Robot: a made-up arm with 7 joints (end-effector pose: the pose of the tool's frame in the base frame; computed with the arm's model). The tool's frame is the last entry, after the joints. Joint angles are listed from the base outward.
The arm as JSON. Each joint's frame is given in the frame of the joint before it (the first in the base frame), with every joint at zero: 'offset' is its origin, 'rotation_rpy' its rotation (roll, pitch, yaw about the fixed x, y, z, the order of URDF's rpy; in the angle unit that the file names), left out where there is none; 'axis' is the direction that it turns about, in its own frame. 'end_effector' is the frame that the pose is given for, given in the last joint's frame.
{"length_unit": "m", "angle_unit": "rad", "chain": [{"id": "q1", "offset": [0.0, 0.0, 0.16], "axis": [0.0, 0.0, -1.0]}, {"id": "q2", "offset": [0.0, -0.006, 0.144], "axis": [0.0, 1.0, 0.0]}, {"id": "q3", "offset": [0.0, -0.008, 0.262], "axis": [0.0, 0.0, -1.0]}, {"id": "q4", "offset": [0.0, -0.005, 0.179], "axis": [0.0, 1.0, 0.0]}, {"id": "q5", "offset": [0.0, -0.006, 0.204], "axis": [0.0, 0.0, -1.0]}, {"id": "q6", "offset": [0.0, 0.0, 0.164], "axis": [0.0, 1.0, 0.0]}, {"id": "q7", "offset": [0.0, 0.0, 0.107], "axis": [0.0, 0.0, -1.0]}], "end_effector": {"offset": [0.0, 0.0, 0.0], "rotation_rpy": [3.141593, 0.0, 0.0]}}
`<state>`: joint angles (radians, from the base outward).
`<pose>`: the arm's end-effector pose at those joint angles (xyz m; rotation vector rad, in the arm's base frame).
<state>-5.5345 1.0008 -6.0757 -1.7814 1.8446 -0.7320 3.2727</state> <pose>0.1507 0.0423 0.8556 2.1648 0.0596 -0.4628</pose>
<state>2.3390 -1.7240 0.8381 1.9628 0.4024 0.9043 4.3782</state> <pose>-0.0672 0.3905 0.4863 -1.9730 0.1847 -1.5996</pose>
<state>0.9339 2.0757 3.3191 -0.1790 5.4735 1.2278 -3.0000</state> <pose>0.3843 -0.6466 -0.1011 -1.6713 1.1895 0.7576</pose>
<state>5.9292 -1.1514 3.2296 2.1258 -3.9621 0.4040 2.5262</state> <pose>-0.3654 -0.0671 0.0224 0.1371 0.3977 -1.0767</pose>
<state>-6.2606 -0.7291 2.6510 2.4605 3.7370 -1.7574 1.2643</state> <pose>-0.2019 -0.0191 0.2793 1.5272 -0.4283 -0.5096</pose>
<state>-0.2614 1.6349 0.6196 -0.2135 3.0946 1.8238 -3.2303</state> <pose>0.7157 0.2679 0.4059 2.4775 0.6555 0.5784</pose>
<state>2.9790 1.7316 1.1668 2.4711 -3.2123 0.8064 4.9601</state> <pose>-0.1736 0.3045 0.1661 0.7939 -1.2016 1.6873</pose>
